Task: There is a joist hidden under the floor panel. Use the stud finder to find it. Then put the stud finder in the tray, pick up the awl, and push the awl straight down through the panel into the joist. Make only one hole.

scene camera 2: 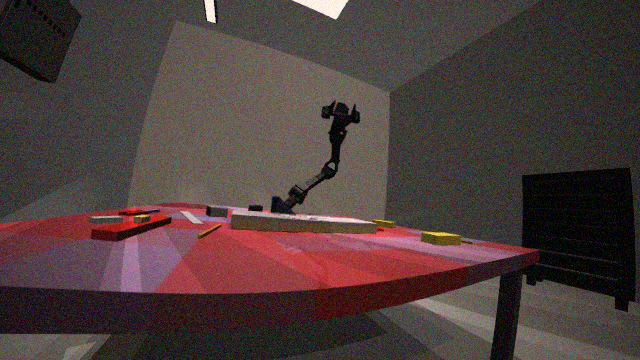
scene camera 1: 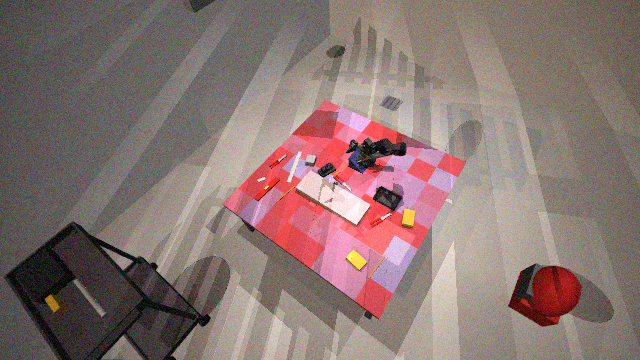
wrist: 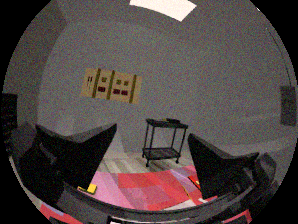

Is the gripper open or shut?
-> Open.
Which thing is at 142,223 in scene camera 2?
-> A red bar.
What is the gripper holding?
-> Nothing.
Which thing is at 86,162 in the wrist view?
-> The gripper.
